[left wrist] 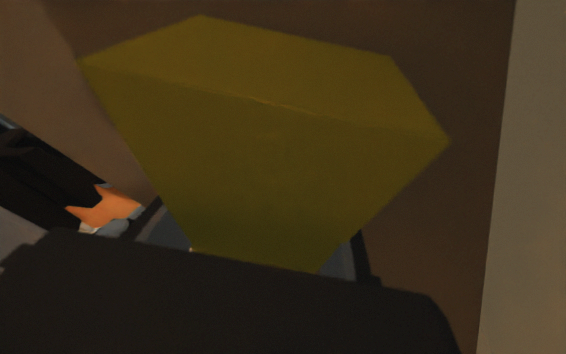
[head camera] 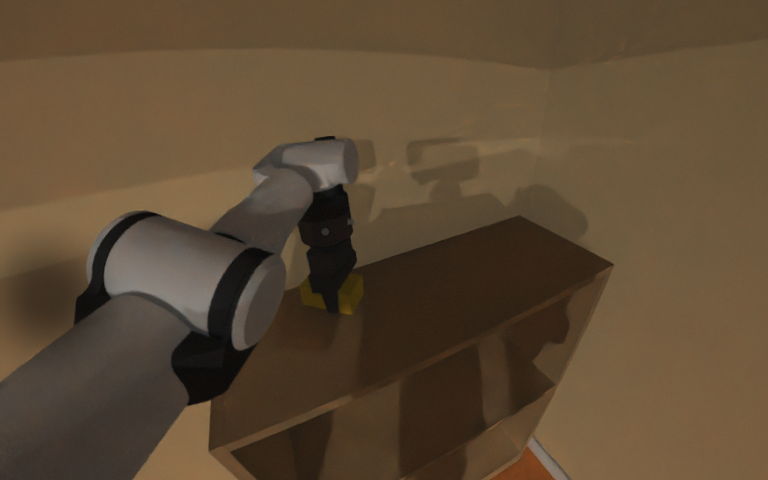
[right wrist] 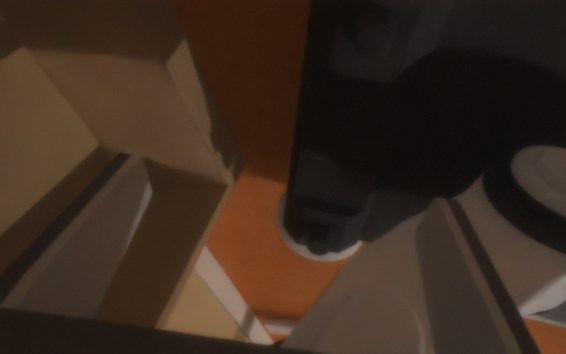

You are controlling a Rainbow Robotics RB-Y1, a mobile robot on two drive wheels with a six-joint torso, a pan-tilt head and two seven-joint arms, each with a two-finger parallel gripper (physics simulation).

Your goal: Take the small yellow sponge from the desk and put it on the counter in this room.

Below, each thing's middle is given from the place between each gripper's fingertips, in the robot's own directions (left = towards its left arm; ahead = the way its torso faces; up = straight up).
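With the small yellow sponge [head camera: 349, 295] as my reference, my right hand is now 590 mm below it, 440 mm short of it and 320 mm to the right of it.
The sponge is 20 mm above my left hand, and it is also 10 mm ahead of that hand and 10 mm to the left of it.
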